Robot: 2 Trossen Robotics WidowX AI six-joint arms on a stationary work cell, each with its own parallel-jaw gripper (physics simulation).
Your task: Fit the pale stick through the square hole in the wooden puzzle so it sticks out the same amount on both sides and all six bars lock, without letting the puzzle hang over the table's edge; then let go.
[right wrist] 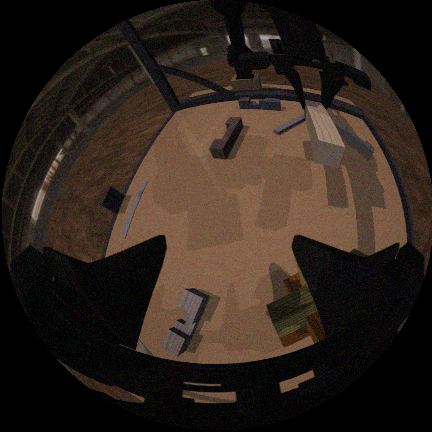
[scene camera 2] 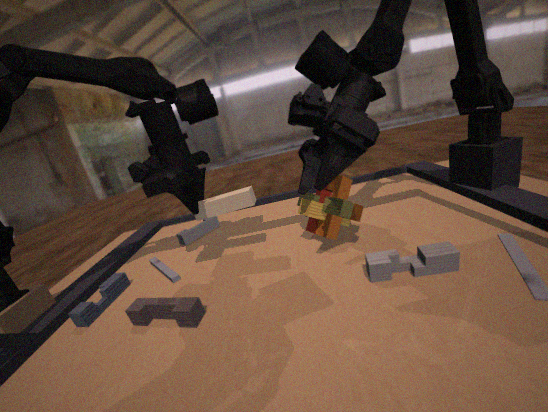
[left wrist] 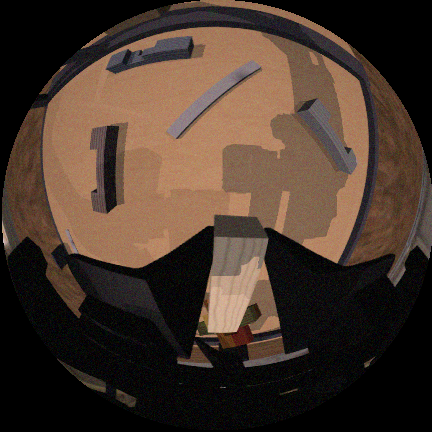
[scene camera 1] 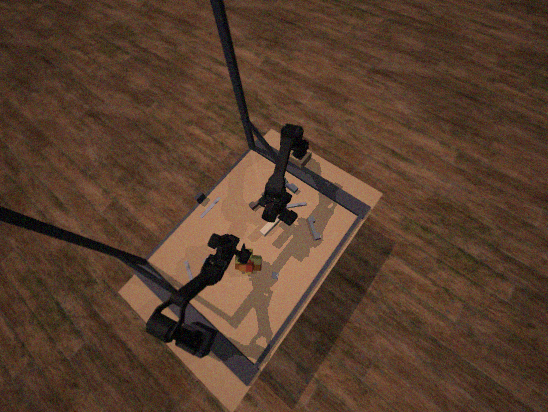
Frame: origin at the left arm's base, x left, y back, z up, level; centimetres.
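Seen in the pictures: left gripper, fingertip midpoint: (right wrist: 313,109) (scene camera 2: 199,210) (left wrist: 238,233) (scene camera 1: 278,217); right gripper, fingertip midpoint: (right wrist: 231,242) (scene camera 2: 308,192); left arm's base, origin of the base link: (right wrist: 244,76) (scene camera 2: 4,302) (scene camera 1: 299,153); right arm's base, origin of the base link: (scene camera 2: 484,140) (scene camera 1: 195,340).
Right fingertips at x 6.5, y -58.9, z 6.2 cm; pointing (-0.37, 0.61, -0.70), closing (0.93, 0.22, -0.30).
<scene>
Offsets run from my right fingertips to a thing's top centre.
The pale stick {dx +8.6, dy +15.8, dz +0.7 cm} (scene camera 1: 269,228) (scene camera 2: 227,202) (left wrist: 234,285) (right wrist: 326,137) is held above the table, apart from the puzzle. My left gripper (scene camera 2: 198,209) (right wrist: 313,109) is shut on one end of it. The red, orange, yellow and green puzzle (scene camera 1: 248,265) (scene camera 2: 332,212) stands on the table; part of it shows in the left wrist view beyond the stick and in the right wrist view (right wrist: 290,315) partly behind a finger. My right gripper (scene camera 2: 313,189) (right wrist: 231,242) is open, with its fingertips close above the puzzle's upper part. The square hole cannot be made out.
A light grey notched block {dx -6.8, dy -12.0, dz -9.7 cm} (scene camera 2: 390,265) (right wrist: 187,317) lies near the puzzle. A brown notched block {dx -8.0, dy +25.0, dz -9.7 cm} (scene camera 2: 165,310) (left wrist: 103,170), a blue-grey notched block {dx -1.5, dy +42.0, dz -9.7 cm} (scene camera 2: 100,301) (left wrist: 150,54), a grey block {dx +24.2, dy +29.9, dz -9.7 cm} (scene camera 2: 198,231) (left wrist: 327,135) and thin strips {dx +7.7, dy +33.4, dz -11.8 cm} (scene camera 2: 165,270) {dx -10.3, dy -26.1, dz -12.6 cm} (scene camera 2: 522,267) lie around. A dark frame (scene camera 2: 150,237) edges the table.
</scene>
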